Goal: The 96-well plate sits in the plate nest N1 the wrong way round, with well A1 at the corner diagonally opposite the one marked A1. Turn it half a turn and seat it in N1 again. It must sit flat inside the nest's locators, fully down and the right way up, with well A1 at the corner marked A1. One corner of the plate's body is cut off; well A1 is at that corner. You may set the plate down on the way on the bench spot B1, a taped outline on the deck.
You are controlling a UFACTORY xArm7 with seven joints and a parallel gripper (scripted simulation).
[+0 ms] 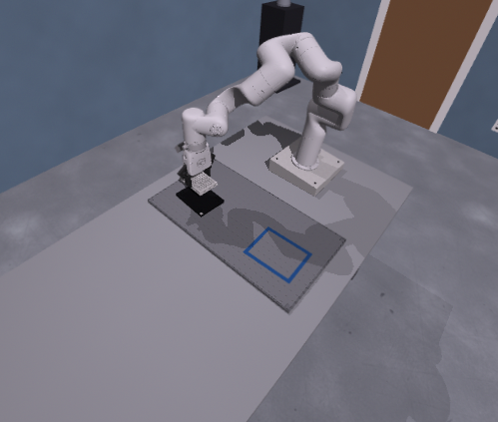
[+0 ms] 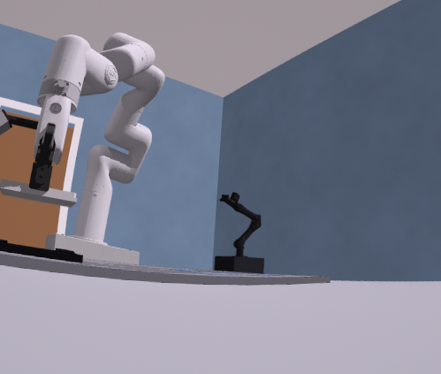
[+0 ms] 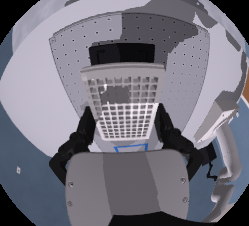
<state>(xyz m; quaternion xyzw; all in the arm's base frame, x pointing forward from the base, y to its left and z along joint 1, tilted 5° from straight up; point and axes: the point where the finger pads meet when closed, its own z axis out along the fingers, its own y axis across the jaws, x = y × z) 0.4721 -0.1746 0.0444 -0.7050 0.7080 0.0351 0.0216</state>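
Now: hand 10 cm above the black plate nest N1. The rest, counted from my hand: white 96-well plate 1 cm below.
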